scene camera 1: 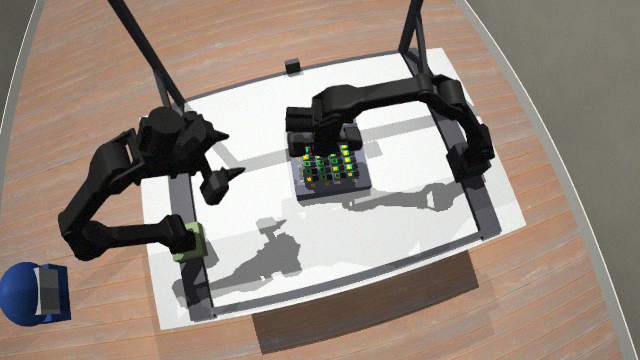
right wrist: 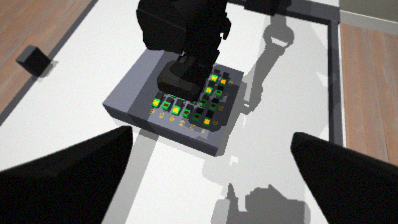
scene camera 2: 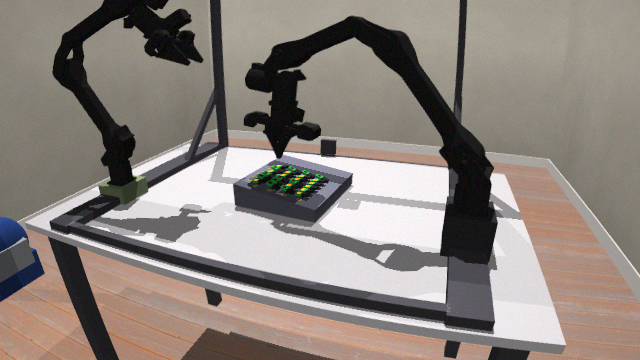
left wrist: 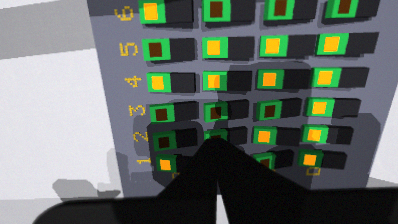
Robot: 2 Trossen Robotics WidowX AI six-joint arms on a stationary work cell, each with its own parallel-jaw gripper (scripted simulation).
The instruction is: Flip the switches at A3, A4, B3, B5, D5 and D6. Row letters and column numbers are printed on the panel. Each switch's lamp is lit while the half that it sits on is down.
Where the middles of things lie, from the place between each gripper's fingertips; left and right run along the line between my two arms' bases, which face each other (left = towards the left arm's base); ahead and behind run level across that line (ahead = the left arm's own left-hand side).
The switch B3 (left wrist: 235, 109) lies 9 cm below my left hand. Also, from my left hand: switch B5 (left wrist: 212, 47): 9 cm below, 5 cm behind, 1 cm to the left; switch A3 (left wrist: 179, 111): 8 cm below, 4 cm to the right; switch A4 (left wrist: 181, 82): 8 cm below, 3 cm to the right, 3 cm behind.
Right now my right hand is 320 mm above the switch A3, 180 mm to the right of it and 60 mm past it. Round my right hand: switch B5 (320 mm below, 230 mm to the left, 100 mm behind); then switch B3 (320 mm below, 220 mm to the left, 50 mm behind); then switch A4 (320 mm below, 180 mm to the left, 80 mm behind).
